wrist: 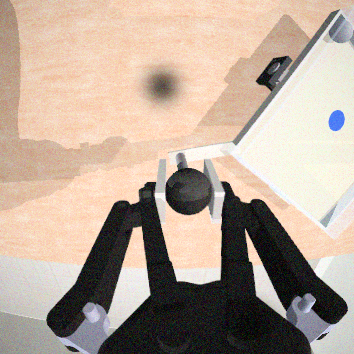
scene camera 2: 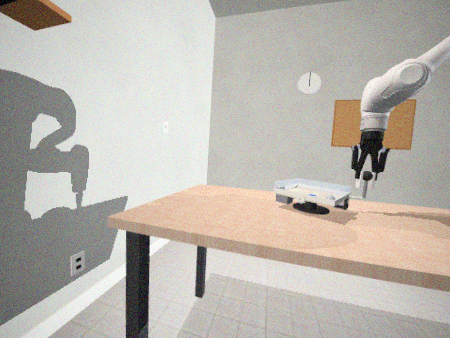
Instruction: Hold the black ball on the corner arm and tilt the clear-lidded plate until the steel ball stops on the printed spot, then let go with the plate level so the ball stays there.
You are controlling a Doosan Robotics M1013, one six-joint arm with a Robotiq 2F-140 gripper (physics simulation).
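The black ball sits on a short post at the end of the corner arm. My gripper is shut on it, a pale pad on each side. The clear-lidded plate stands on a dark round base, left of the gripper in the scene view and at the right edge of the wrist view. The steel ball lies in the plate's corner at the top right of the wrist view, away from the blue printed spot. I cannot make the steel ball out in the scene view.
The wooden table carries the plate's black base. A small black block is fixed beside the plate's outer wall. A blurred dark spot shows over the table. A brown board and a clock hang on the wall behind.
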